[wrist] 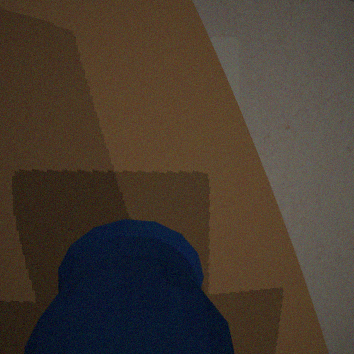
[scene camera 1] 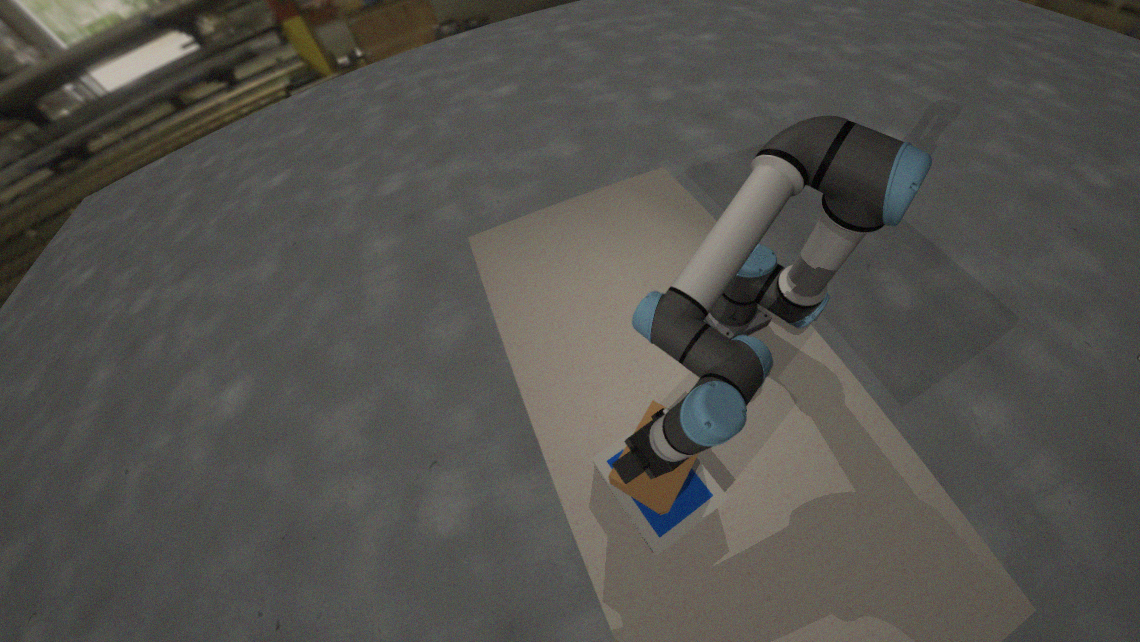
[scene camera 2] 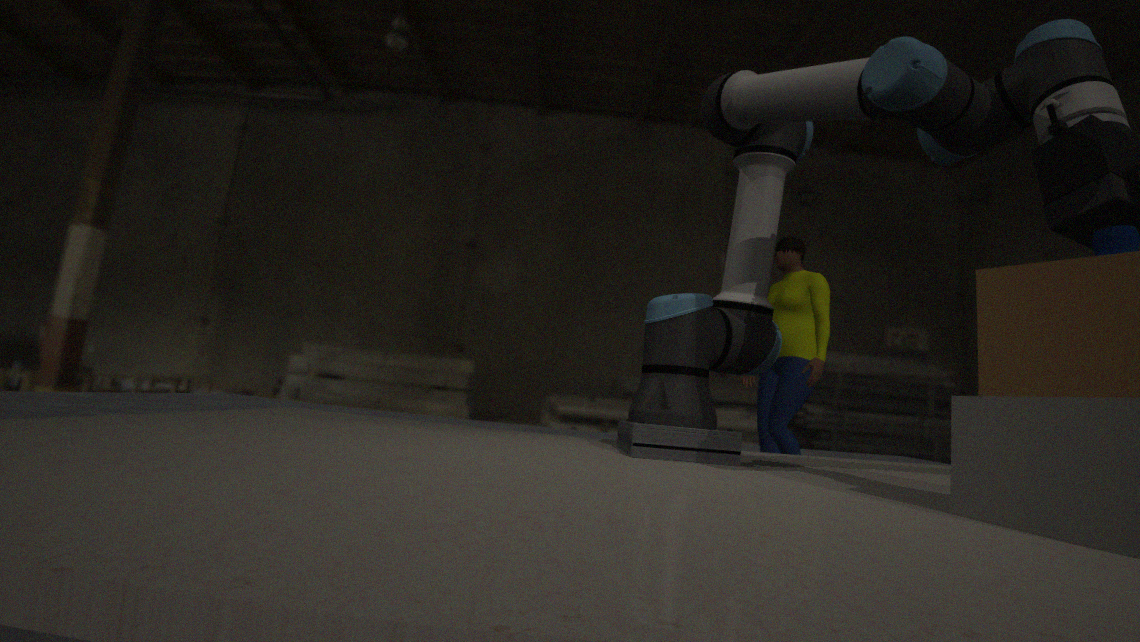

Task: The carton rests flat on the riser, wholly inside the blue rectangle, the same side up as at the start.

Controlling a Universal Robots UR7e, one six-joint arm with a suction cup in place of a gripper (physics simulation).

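Places are measured from the arm's base along level axes (x ahead, y left, z up), in millimetres.
Pixels of known places: hand, tool point: (wrist: pixel 143 246) (scene camera 2: pixel 1122 271); arm's base, link origin: (scene camera 1: pixel 731 305) (scene camera 2: pixel 671 425).
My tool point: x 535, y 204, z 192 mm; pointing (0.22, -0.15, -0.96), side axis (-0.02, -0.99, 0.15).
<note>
Ahead of a thing's pixels: the offset from my tool point to its top centre. Level surfaces: height alone.
The orange-brown carton @[32 mm back, 19 mm left, 8 mm up] (scene camera 1: pixel 662 496) (scene camera 2: pixel 1057 326) (wrist: pixel 165 115) rests flat on the grey riser @[19 mm back, 50 mm left, 122 mm down] (scene camera 1: pixel 655 544) (scene camera 2: pixel 1045 462). It is turned relative to the blue rectangle @[19 mm back, 50 mm left, 122 mm down] (scene camera 1: pixel 687 504). In scene camera 1 it covers the rectangle's left edge, and its far corner shows beyond the tool; blue shows at the front and right. The rectangle's far part is hidden. My gripper, a blue suction cup (scene camera 2: pixel 1115 239) (wrist: pixel 132 280), is at the carton's top face with suction off; the cup's contact edge is hard to make out. The cup is hidden under the black tool in scene camera 1.
A beige mat @[242 mm down] (scene camera 1: pixel 558 279) lies under the riser and the arm's base (scene camera 2: pixel 678 442). The arm reaches over the mat to the carton. A person in a yellow top (scene camera 2: pixel 800 315) stands behind the arm in scene camera 2.
</note>
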